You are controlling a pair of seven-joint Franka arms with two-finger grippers.
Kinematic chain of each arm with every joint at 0, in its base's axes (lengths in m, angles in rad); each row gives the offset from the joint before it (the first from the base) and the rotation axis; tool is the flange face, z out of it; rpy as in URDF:
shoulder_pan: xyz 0 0 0.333 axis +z
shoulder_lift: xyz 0 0 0 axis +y
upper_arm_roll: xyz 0 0 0.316 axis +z
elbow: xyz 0.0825 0 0 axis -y
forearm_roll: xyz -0.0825 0 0.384 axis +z
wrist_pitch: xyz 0 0 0 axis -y
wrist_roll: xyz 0.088 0 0 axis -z
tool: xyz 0 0 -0.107 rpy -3.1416 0 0
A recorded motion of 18 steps. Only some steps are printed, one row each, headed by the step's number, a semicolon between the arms.
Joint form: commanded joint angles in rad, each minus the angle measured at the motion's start. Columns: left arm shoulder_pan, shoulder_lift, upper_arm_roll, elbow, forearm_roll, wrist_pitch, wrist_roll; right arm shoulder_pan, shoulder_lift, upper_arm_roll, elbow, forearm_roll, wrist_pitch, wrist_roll.
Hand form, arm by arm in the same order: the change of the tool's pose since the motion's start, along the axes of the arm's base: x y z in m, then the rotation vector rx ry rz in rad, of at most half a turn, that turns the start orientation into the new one. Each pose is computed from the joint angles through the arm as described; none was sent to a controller.
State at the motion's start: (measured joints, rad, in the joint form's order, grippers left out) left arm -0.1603 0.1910 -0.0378 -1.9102 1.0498 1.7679 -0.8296; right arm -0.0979 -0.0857 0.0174 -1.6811 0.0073 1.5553 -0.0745
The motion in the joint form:
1: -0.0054 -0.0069 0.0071 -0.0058 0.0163 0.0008 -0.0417; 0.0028 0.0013 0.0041 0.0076 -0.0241 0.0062 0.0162
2: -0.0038 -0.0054 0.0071 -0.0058 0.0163 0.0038 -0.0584; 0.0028 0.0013 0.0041 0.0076 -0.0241 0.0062 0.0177
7: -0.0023 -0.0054 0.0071 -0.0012 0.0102 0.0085 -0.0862; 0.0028 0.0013 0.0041 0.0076 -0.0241 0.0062 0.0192
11: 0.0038 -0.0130 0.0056 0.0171 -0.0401 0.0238 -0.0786; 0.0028 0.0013 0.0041 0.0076 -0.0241 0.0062 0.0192
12: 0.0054 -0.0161 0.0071 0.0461 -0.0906 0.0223 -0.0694; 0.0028 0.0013 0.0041 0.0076 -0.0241 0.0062 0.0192
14: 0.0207 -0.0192 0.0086 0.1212 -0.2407 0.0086 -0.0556; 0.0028 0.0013 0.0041 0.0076 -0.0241 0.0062 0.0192
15: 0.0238 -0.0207 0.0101 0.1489 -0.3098 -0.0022 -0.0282; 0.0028 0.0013 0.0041 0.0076 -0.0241 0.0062 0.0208
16: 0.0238 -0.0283 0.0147 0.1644 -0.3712 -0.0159 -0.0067; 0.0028 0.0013 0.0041 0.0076 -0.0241 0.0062 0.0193
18: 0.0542 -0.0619 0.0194 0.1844 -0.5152 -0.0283 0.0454; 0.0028 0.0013 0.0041 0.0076 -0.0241 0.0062 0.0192
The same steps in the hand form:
1: -0.0009 0.0016 0.0026 0.0108 -0.0399 0.0144; 0.0014 0.0010 0.0034 -0.0259 -0.0106 -0.0087
2: -0.0005 0.0022 0.0017 0.0078 -0.0537 0.0224; 0.0014 0.0010 0.0034 -0.0259 -0.0106 -0.0102
7: 0.0006 0.0022 0.0034 -0.0034 -0.0825 0.0383; 0.0014 0.0010 0.0034 -0.0260 -0.0106 -0.0117
11: 0.0030 0.0008 0.0129 -0.0581 -0.0986 0.0544; 0.0014 0.0010 0.0034 -0.0260 -0.0106 -0.0117
12: 0.0062 -0.0002 0.0247 -0.1053 -0.1130 0.0788; 0.0014 0.0010 0.0034 -0.0260 -0.0106 -0.0117
14: 0.0130 0.0017 0.0517 -0.2429 -0.1460 0.1651; 0.0014 0.0010 0.0034 -0.0260 -0.0106 -0.0117
15: 0.0142 0.0007 0.0612 -0.3036 -0.1352 0.1877; 0.0014 0.0010 0.0034 -0.0260 -0.0107 -0.0133
16: 0.0124 0.0004 0.0690 -0.3557 -0.1230 0.2104; 0.0014 0.0010 0.0034 -0.0260 -0.0106 -0.0118
18: 0.0060 0.0122 0.0908 -0.4905 -0.1109 0.2630; 0.0014 0.0010 0.0034 -0.0260 -0.0106 -0.0117

